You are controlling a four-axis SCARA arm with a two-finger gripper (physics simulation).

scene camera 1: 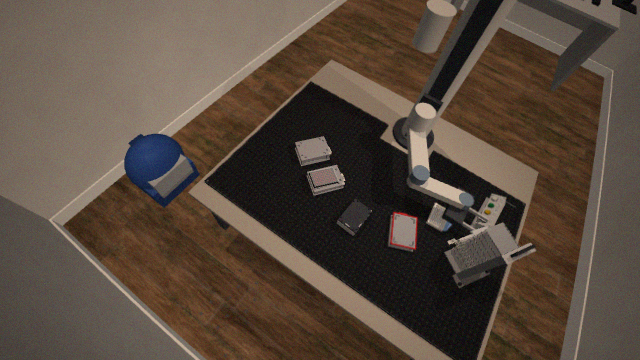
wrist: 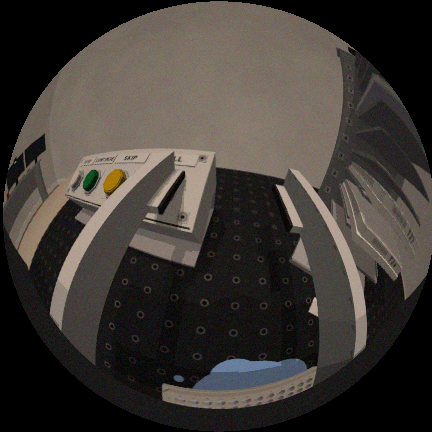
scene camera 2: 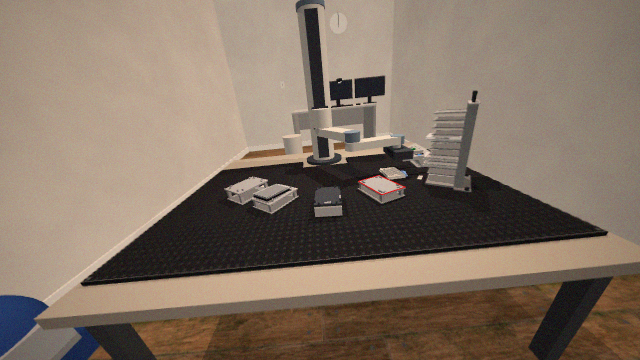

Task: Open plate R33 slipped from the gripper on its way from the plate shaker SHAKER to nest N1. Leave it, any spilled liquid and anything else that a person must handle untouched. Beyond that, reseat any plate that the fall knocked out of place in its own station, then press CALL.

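Where they show: gripper, fingertip midpoint: (wrist: 230,168); arm's base, origin of the base link: (scene camera 2: 324,159).
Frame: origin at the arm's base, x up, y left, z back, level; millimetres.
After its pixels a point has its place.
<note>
My gripper (scene camera 1: 479,223) @[x 92, y 532, z -381 mm] (wrist: 230,168) @[x 92, y 532, z -381 mm] is shut and holds nothing; a gap remains between its fingertips. It is low beside the button panel (scene camera 1: 494,201) @[x 80, y 534, z -191 mm] (wrist: 199,192) @[x 76, y 520, z -361 mm], with the left finger in the wrist view over the CALL end. That finger hides part of the CALL label and the button. Open plate R33 (scene camera 1: 436,218) @[x 25, y 328, z -437 mm] (scene camera 2: 392,173) @[x 25, y 331, z -437 mm] (wrist: 240,401) lies on the mat behind the fingers, with a blue spill (scene camera 1: 446,226) @[x 27, y 376, z -448 mm] (scene camera 2: 404,174) @[x 29, y 376, z -474 mm] (wrist: 250,372) against it. A station with a pinkish plate (scene camera 1: 325,177) @[x 75, y -238, z -608 mm] stands at the left. Its station name cannot be read.
A plate rack (scene camera 1: 470,280) @[x 18, y 587, z -622 mm] (scene camera 2: 466,150) @[x 177, y 533, z -644 mm] stands right of the gripper. A red-rimmed station (scene camera 1: 403,231) @[x 52, y 214, z -614 mm] (scene camera 2: 381,186) @[x 53, y 212, z -630 mm], a dark-topped station (scene camera 1: 355,216) @[x 67, y -10, z -692 mm] (scene camera 2: 328,196) @[x 68, y -13, z -700 mm] and a pale station (scene camera 1: 313,149) @[x 69, y -384, z -502 mm] (scene camera 2: 246,186) @[x 69, y -384, z -522 mm] stand on the mat. A small white tag (scene camera 2: 420,177) @[x 15, y 445, z -498 mm] (wrist: 313,306) @[x 15, y 454, z -479 mm] lies near the rack.
</note>
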